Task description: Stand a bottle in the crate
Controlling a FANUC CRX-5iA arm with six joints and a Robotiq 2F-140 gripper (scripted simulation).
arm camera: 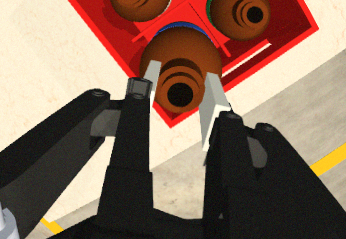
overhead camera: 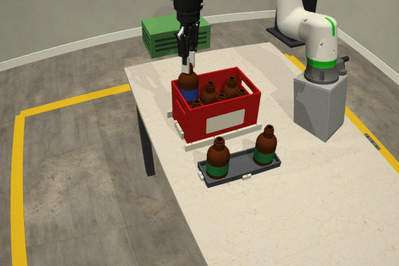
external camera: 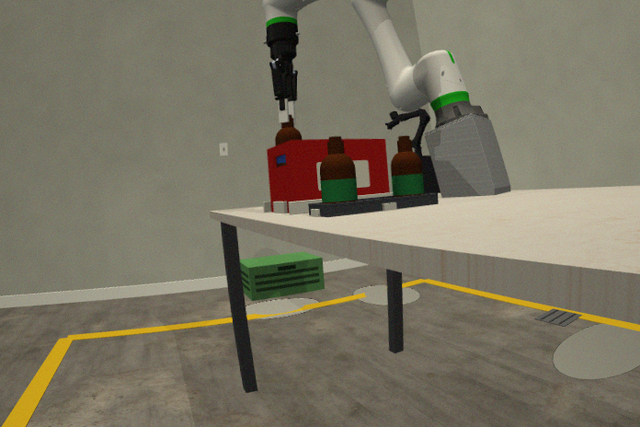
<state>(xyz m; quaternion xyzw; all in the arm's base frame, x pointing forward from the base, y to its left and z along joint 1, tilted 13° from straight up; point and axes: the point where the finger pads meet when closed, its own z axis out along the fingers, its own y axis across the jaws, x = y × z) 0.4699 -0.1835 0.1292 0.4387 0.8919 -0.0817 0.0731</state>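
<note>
My gripper is now 90 mm above the glass bottle. The rest, counted from my hand: grey tray 290 mm to the left, 260 mm below, 60 mm behind; red crate 190 mm below, 80 mm behind, 50 mm to the left.
</note>
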